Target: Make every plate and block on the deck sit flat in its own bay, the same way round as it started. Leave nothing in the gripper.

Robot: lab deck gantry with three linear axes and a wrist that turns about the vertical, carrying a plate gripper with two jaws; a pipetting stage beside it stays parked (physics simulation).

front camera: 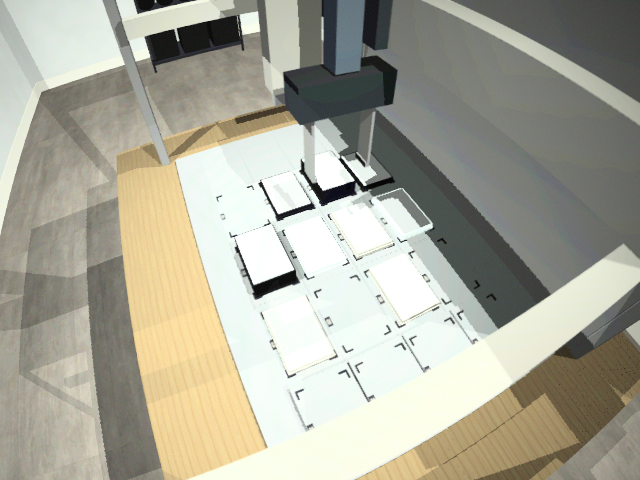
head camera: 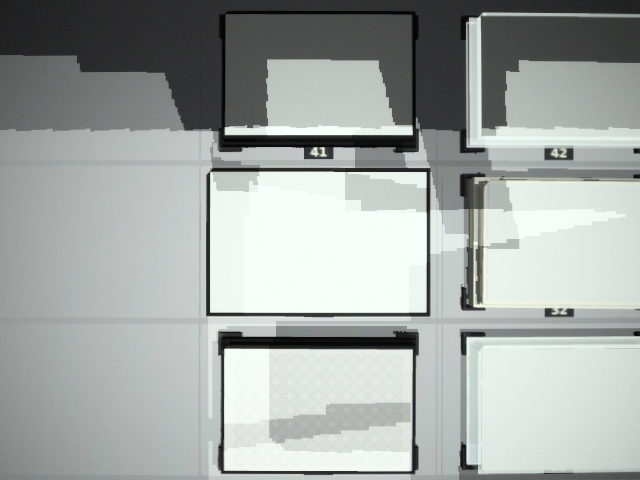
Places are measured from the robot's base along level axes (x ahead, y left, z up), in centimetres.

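Where they show: gripper, between the fingertips: (front camera: 337,168); robot's base, origin of its link: (front camera: 217,198).
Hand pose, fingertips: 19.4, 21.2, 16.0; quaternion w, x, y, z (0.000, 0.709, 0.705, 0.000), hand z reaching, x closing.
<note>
Things, the pixels of their top centre, and the offset from my fingertips, as dx, dy, dz. Level surfaces: height alone.
- tall black block with a white top, centre of its top: (head camera: 318,242) (front camera: 327,169) -13.0, +4.5, -11.8
- black-edged plate, centre of its top: (head camera: 318,74) (front camera: 366,166) -13.0, +15.2, -14.6
- plate with round wells, centre of its top: (head camera: 318,410) (front camera: 285,191) -13.0, -6.2, -14.6
- clear-edged plate, centre of its top: (head camera: 573,76) (front camera: 402,210) +3.4, +15.1, -14.6
- pale plate, centre of its top: (head camera: 574,409) (front camera: 314,242) +3.4, -6.2, -14.6
- black block, centre of its top: (front camera: 263,252) +3.4, -16.9, -11.8
- white deck, height of its surface: dz -16.0
My gripper (front camera: 339,173) is open, with one jaw on each side of the line of a tall black block with a white top (front camera: 333,169) (head camera: 318,242). The block lies level at the back of the deck. A black-edged plate (front camera: 379,173) (head camera: 318,93) lies flat in bay 41, and a plate with round wells (front camera: 287,192) (head camera: 318,382) lies flat on the block's other side. Also flat are a clear-edged plate (front camera: 405,211) (head camera: 568,103) in bay 42, cream plates (front camera: 361,227) (front camera: 404,286) (front camera: 298,335), a pale plate (front camera: 315,245) and another black block (front camera: 266,255). The block's label is hidden.
The white deck (front camera: 201,170) carries black corner brackets marking bays, several of them at the front and one group at the back left. A grey upright post (front camera: 139,93) stands at the left rear. A pale beam (front camera: 413,408) crosses the front. The plates stand close together.
</note>
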